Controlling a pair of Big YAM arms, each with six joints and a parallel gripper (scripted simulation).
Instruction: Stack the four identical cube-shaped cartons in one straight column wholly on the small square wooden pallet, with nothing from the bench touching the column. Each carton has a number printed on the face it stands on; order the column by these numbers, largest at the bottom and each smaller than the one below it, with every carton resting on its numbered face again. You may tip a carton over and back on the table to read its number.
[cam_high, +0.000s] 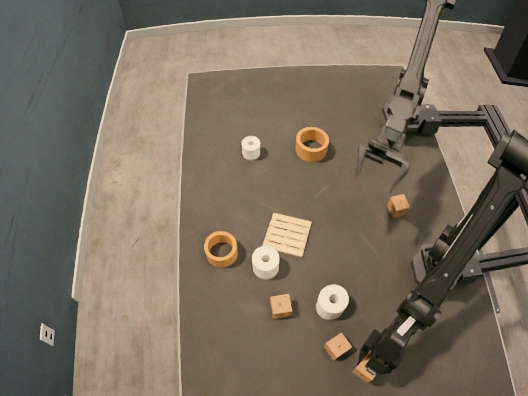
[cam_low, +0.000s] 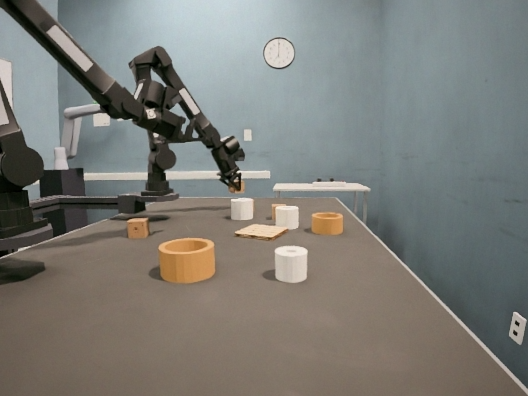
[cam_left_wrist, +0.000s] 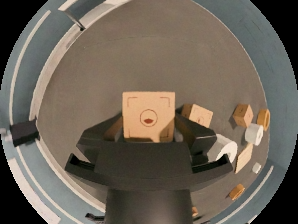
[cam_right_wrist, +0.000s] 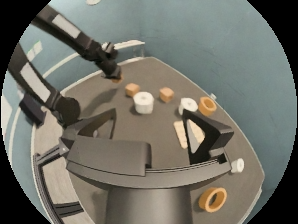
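My left hand is 43 cm to the left of the wooden pallet, 20 cm short of it and 9 cm above it. From my left hand the other things lie so: carton: right at my left hand.
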